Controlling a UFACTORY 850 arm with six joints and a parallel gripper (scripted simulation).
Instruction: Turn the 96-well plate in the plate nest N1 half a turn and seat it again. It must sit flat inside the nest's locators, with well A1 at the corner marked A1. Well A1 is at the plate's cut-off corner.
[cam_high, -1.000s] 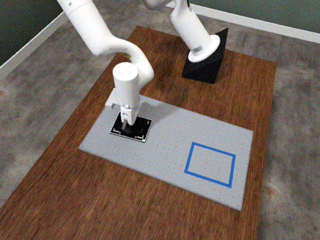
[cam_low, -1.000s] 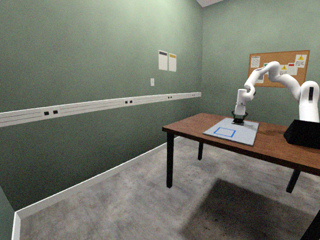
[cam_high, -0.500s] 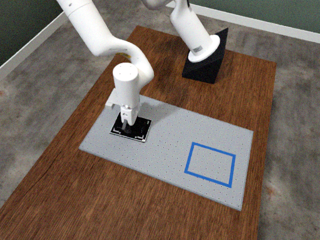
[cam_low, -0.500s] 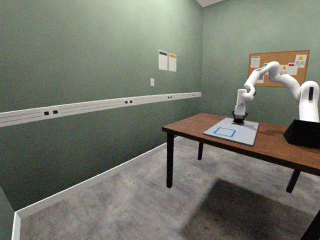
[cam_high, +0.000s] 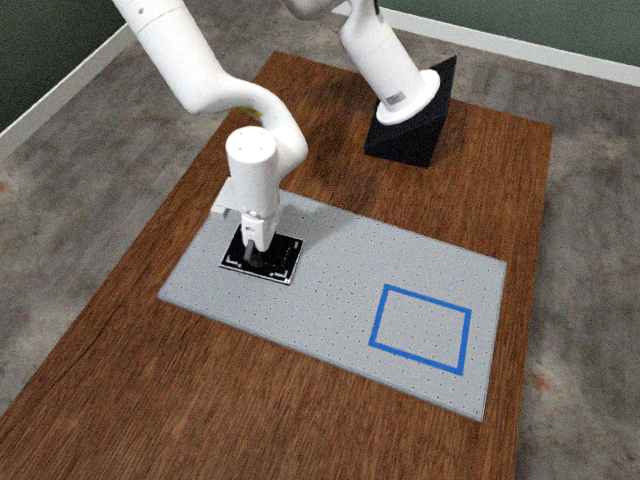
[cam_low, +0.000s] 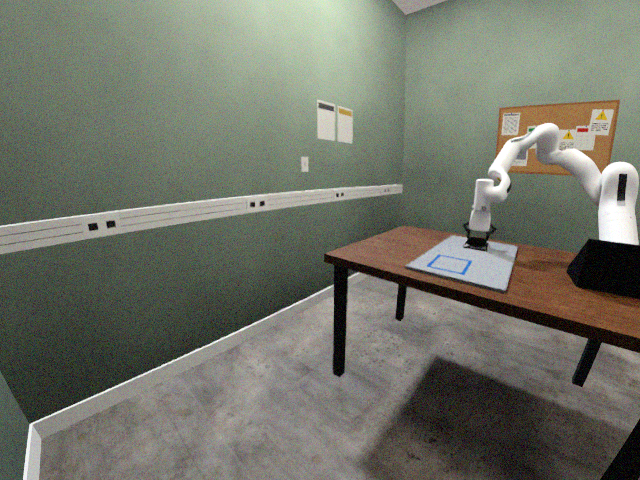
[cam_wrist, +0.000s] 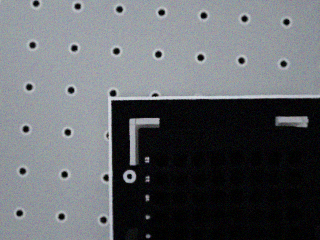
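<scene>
My gripper is now 1 cm above the black 96-well plate. The rest, counted from my hand: plate nest N1: 3 cm below.
</scene>
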